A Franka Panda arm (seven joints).
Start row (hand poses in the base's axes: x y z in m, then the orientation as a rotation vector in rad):
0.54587 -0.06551 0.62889 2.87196 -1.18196 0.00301
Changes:
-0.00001 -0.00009 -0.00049 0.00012 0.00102 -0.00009
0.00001 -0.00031 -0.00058 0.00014 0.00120 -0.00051
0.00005 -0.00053 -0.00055 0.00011 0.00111 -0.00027
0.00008 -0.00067 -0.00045 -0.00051 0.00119 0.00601
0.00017 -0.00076 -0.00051 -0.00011 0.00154 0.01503
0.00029 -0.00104 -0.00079 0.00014 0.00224 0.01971
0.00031 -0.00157 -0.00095 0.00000 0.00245 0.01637
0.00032 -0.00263 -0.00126 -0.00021 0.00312 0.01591
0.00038 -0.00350 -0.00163 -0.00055 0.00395 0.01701
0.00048 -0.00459 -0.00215 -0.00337 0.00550 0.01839
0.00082 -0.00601 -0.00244 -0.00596 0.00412 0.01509
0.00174 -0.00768 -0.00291 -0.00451 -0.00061 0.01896
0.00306 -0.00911 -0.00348 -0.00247 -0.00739 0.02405
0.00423 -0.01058 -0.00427 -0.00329 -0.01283 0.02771
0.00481 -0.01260 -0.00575 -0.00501 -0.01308 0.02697
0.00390 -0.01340 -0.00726 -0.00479 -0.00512 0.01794
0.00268 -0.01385 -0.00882 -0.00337 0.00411 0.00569
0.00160 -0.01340 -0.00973 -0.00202 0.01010 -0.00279
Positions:
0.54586 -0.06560 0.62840 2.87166 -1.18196 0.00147
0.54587 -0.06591 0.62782 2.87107 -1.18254 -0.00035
0.54592 -0.06644 0.62727 2.87062 -1.18278 -0.00202
0.54600 -0.06711 0.62682 2.87331 -1.17377 -0.00325
0.54617 -0.06787 0.62631 2.88141 -1.15185 -0.00496
0.54646 -0.06891 0.62552 2.89196 -1.12307 -0.00768
0.54677 -0.07048 0.62457 2.90020 -1.09897 -0.01072
0.54709 -0.07311 0.62331 2.90759 -1.07531 -0.01463
0.54747 -0.07661 0.62168 2.91479 -1.04977 -0.01952
0.54795 -0.08120 0.61953 2.91945 -1.02113 -0.02511
0.54877 -0.08721 0.61709 2.92032 -0.99678 -0.02745
0.55051 -0.09489 0.61418 2.92560 -0.96787 -0.02346
0.55357 -0.10400 0.61070 2.93679 -0.93293 -0.01034
0.55780 -0.11458 0.60643 2.94989 -0.89293 0.01132
0.56261 -0.12718 0.60068 2.96046 -0.85338 0.03407
0.56651 -0.14058 0.59342 2.96493 -0.82618 0.04448
0.56919 -0.15443 0.58460 2.96328 -0.81639 0.04000
0.57079 -0.16783 0.57487 2.95794 -0.81877 0.02568

